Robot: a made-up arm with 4 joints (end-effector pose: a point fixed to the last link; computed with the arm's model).
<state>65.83 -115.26 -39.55 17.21</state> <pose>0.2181 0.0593 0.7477 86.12 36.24 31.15</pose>
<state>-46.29 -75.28 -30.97 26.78</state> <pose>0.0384 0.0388 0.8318 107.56 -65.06 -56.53</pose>
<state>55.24 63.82 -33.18 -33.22</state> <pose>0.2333 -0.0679 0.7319 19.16 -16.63 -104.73</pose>
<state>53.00 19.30 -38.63 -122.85</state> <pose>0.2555 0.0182 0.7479 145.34 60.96 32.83</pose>
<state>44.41 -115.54 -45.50 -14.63</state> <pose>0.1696 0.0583 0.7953 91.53 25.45 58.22</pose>
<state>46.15 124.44 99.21 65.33</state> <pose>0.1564 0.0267 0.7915 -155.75 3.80 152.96</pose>
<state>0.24 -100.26 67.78 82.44</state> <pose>0.1622 -0.0162 0.8116 125.76 41.46 -39.07</pose>
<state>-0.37 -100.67 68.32 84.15</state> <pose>0.1612 -0.0163 0.8108 124.87 42.18 -39.83</pose>
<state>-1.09 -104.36 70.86 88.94</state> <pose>0.1607 -0.0138 0.8066 121.95 45.67 -39.45</pose>
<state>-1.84 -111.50 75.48 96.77</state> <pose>0.1597 -0.0080 0.7989 115.46 51.65 -38.75</pose>
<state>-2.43 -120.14 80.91 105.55</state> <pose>0.1571 -0.0002 0.7898 104.71 57.85 -39.95</pose>
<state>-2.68 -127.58 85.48 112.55</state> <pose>0.1534 0.0064 0.7822 92.52 62.04 -43.32</pose>
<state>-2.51 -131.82 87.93 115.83</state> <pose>0.1510 0.0101 0.7783 85.07 63.98 -45.59</pose>
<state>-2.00 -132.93 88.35 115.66</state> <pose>0.1512 0.0113 0.7776 84.52 64.75 -44.86</pose>
